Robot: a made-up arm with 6 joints.
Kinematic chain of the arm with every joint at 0, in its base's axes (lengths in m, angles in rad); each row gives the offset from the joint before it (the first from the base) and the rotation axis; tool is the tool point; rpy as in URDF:
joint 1: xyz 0 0 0.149 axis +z
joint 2: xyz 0 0 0 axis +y
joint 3: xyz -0.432 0 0.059 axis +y
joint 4: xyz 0.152 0 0.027 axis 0.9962 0 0.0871
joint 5: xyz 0 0 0 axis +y
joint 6: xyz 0.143 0 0.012 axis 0.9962 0 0.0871
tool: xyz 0 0 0 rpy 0 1.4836 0
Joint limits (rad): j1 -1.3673..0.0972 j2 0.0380..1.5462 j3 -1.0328..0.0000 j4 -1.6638..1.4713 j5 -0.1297..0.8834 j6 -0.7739..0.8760
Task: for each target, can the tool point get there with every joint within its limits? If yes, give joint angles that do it. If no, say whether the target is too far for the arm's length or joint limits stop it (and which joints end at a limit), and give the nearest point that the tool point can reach.
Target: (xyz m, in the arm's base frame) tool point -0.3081 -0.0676 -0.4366
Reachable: no: joint limits stop it (at a limit: joint 1, joint 2, joint 3, joint 5) | nearest point -0.1791 -0.0236 0.1391 | short by 0.592 m
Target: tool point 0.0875 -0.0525 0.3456
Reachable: yes | joints -0.5617 1.2541 -0.3206 0.0681 0.2249 0.7398
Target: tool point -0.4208 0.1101 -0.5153
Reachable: no: too far | nearest point -0.1746 0.0457 0.1389 | short by 0.702 m
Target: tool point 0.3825 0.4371 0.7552
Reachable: no: too far | nearest point 0.2349 0.1341 0.5026 | short by 0.421 m
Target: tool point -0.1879 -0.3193 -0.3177
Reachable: no: joint limits stop it (at a limit: joint 1, joint 2, joint 3, joint 5) | nearest point -0.1752 -0.0694 0.1519 | short by 0.532 m
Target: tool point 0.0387 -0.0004 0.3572
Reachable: yes | joints -1.1000 0.9909 -0.4051 0.4124 0.6357 0.1825
